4 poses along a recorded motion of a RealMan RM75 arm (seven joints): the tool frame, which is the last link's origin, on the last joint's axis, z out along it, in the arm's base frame.
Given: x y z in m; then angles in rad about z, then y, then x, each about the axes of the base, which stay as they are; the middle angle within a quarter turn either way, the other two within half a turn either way.
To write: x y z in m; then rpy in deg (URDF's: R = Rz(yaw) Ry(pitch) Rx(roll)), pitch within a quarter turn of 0, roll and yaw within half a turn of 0. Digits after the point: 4 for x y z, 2 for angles.
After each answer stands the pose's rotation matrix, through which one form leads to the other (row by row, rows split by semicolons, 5 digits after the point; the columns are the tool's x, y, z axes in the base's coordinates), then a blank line. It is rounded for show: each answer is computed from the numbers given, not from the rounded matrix.
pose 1, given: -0.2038 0.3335 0.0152 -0.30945 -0.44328 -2.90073
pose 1, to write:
-0.2038 0.3335 0.0152 -158.02 18.91 24.56
0.86044 0.27510 -0.42890; 0.39320 -0.89385 0.21549; -0.32410 -0.35406 -0.87727

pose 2, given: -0.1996 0.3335 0.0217 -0.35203 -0.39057 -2.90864
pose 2, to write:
-0.1996 0.3335 0.0217 -159.05 15.55 25.71
0.86799 0.31884 -0.38072; 0.41799 -0.88302 0.21347; -0.26812 -0.34442 -0.89972

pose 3, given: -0.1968 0.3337 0.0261 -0.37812 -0.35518 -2.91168
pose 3, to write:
-0.1968 0.3337 0.0261 -159.75 13.33 26.43
0.87135 0.34613 -0.34776; 0.43311 -0.87565 0.21367; -0.23056 -0.33680 -0.91291

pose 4, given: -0.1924 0.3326 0.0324 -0.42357 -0.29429 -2.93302
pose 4, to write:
-0.1924 0.3326 0.0324 -161.93 10.00 27.64
0.87244 0.39335 -0.29006; 0.45686 -0.86718 0.19816; -0.17359 -0.30540 -0.93627

